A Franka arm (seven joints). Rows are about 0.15 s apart.
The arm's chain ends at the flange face. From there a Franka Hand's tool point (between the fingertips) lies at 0.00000 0.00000 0.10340 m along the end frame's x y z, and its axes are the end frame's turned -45 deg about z.
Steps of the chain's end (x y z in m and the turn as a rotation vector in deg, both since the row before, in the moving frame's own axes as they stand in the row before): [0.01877 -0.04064 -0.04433 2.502 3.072 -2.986]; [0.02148 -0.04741 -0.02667 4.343 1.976 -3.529]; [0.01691 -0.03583 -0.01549 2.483 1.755 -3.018]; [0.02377 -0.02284 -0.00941 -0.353 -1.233 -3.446]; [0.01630 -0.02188 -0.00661 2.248 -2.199 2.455]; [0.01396 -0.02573 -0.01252 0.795 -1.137 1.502]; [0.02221 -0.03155 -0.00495 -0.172 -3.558 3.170]
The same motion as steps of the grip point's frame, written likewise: [0.04913 -0.01492 -0.04458 -0.403 3.941 -2.986]; [0.05667 -0.02160 -0.02703 1.674 4.468 -3.529]; [0.04267 -0.01445 -0.01564 0.515 2.997 -3.018]; [0.03090 -0.00040 -0.00944 0.622 -1.121 -3.446]; [0.02718 -0.00961 -0.00677 3.145 0.035 2.455]; [0.02766 -0.01079 -0.01255 1.366 -0.242 1.502]; [0.03338 -0.01105 -0.00515 2.394 -2.638 3.170]
